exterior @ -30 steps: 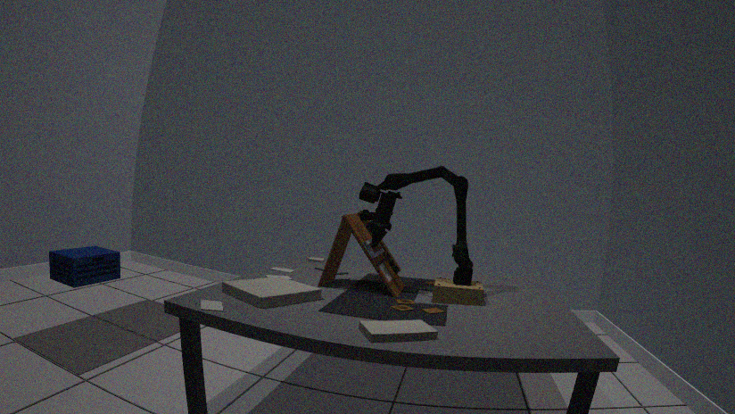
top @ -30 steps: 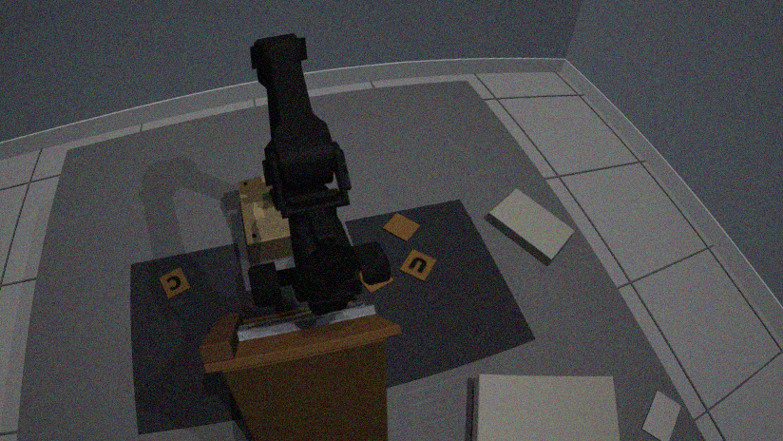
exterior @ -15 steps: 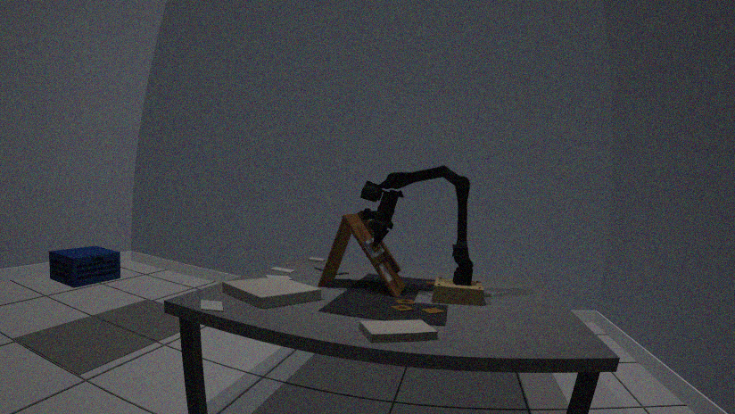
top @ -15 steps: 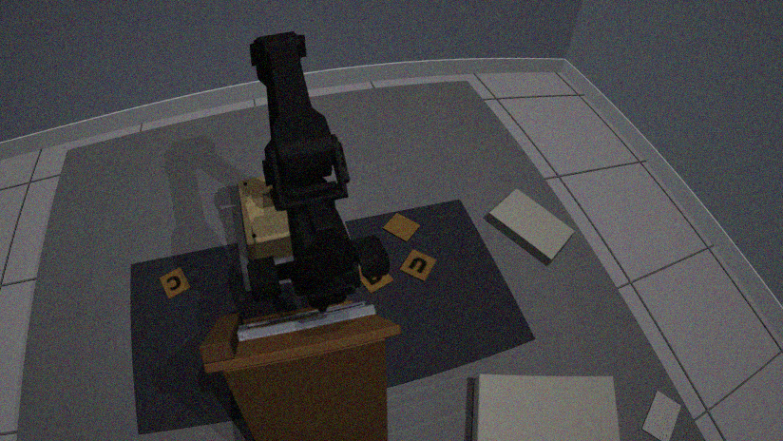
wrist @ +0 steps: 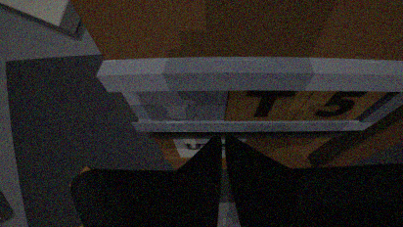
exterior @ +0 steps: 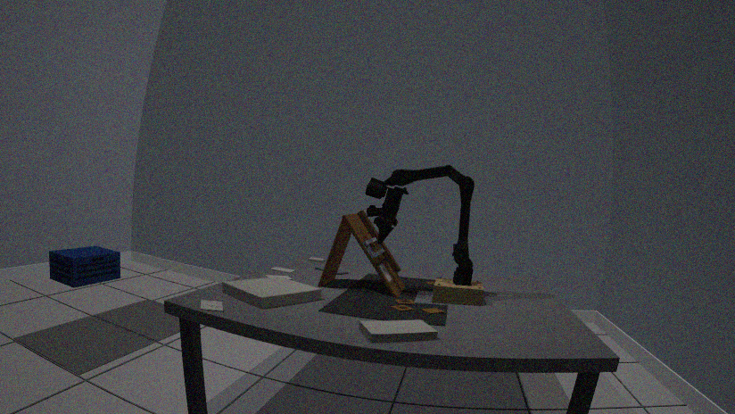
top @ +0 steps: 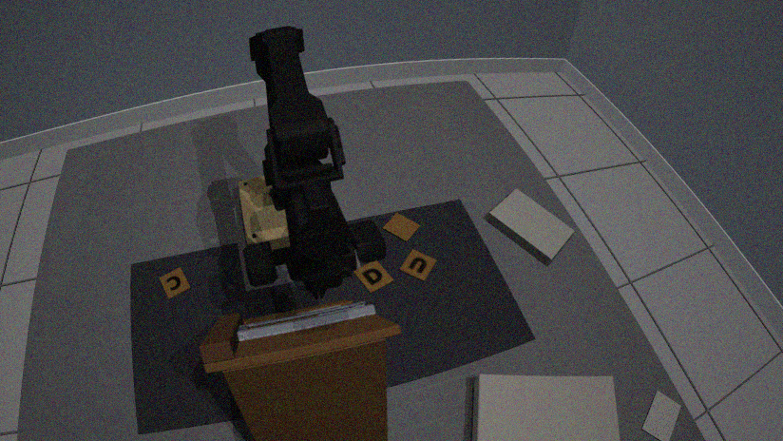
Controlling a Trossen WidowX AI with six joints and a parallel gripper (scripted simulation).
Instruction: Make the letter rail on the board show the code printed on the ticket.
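Right now my gripper tip is 25 cm to the right of the letter tile, 18 cm above it and 11 cm past it. Round my gripper tip: pale slab (54 cm to the left, 17 cm below, 9 cm behind); then white ticket (10 cm below, 3 cm behind, 1 cm to the left).
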